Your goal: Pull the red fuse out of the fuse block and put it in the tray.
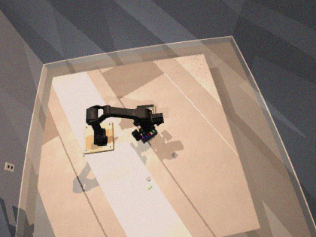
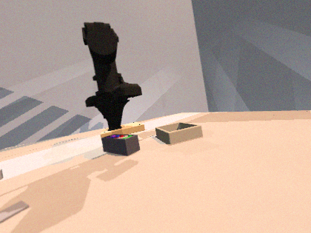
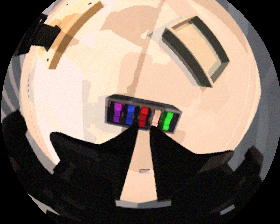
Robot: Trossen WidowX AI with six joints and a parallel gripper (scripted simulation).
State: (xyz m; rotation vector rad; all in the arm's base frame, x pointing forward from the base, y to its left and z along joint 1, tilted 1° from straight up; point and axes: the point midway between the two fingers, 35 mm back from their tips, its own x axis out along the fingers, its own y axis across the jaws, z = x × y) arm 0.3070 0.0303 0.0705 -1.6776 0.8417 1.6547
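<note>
Now: gripper tip 4 cm above the red fuse. Also, from my gripper tip: tray 18 cm to the left, 6 cm below, 2 cm behind.
</note>
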